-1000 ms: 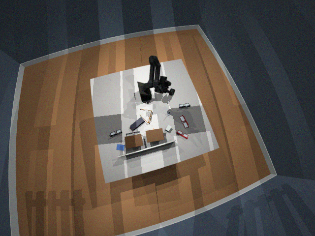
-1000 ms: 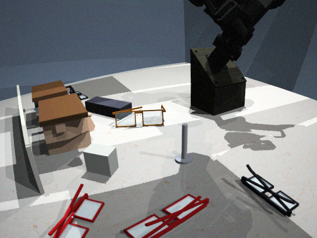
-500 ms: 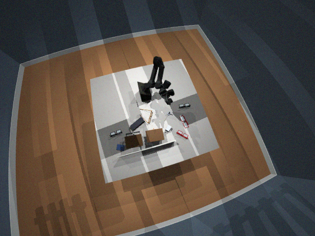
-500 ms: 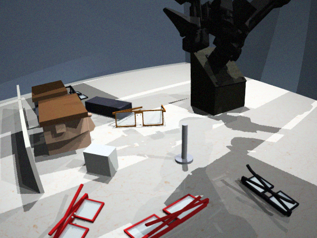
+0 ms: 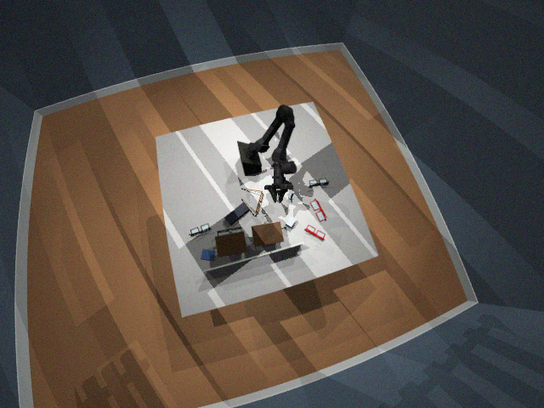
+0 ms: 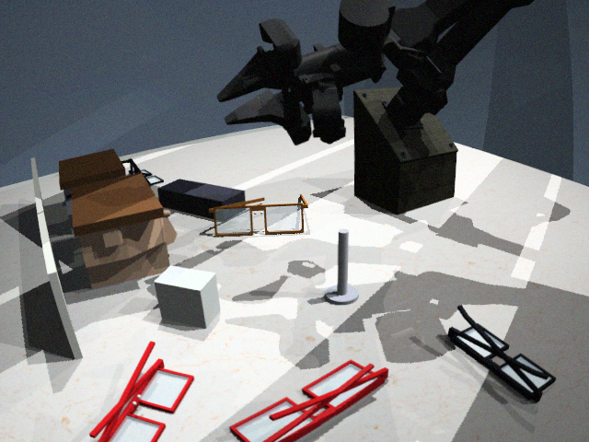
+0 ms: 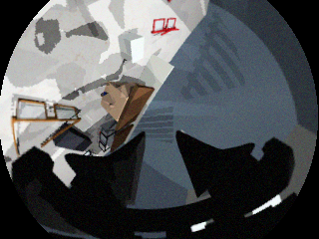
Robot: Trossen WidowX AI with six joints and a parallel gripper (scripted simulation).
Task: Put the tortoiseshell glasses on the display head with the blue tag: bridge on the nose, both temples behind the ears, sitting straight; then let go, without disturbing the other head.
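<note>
Now: the grey post 80 mm behind my gripper tip, 130 mm to the left of it and 190 mm below it. From my gripper tip the other things lie so: white rail: 250 mm ahead, 190 mm to the right, 160 mm below; then white cube: 90 mm ahead, 80 mm to the left, 190 mm below; then dark case: 40 mm behind, 240 mm to the right, 190 mm below.
</note>
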